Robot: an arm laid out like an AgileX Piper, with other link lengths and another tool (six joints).
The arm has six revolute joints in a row. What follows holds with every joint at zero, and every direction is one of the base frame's.
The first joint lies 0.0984 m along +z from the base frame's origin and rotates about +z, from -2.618 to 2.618 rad.
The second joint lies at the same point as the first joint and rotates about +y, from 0 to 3.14 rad.
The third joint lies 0.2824 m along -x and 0.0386 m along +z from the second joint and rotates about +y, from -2.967 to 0 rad.
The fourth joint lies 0.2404 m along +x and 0.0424 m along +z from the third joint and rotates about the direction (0.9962, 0, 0.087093), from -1.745 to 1.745 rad.
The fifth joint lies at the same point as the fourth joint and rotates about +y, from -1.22 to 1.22 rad.
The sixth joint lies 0.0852 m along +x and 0.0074 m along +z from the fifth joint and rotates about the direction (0.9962, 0, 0.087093), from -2.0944 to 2.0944 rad.
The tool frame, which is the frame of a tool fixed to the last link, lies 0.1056 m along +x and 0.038 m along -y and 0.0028 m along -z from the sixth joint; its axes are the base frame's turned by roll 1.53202, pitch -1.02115 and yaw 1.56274 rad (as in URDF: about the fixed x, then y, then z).
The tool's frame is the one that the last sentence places.
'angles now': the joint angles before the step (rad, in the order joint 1, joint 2, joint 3, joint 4, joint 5, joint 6). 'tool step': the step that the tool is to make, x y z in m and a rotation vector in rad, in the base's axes. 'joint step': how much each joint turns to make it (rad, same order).
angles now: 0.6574 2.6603 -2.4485 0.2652 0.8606 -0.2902
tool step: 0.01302 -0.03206 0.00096 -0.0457 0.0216 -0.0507
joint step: -0.0478 -0.0105 0.0000 -0.0390 0.0519 0.0244
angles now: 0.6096 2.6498 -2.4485 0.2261 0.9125 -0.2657
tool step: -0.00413 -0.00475 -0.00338 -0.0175 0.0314 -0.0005
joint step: -0.0041 0.0000 0.0001 0.0001 0.0357 0.0051
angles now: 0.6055 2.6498 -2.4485 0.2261 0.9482 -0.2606
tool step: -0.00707 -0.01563 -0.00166 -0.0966 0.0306 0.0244
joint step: 0.0000 -0.0089 0.0001 -0.0644 0.0906 0.0000
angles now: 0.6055 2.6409 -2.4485 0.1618 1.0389 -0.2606
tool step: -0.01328 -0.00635 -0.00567 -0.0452 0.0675 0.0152
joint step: 0.0021 0.0001 -0.0002 -0.0001 0.0824 0.0001
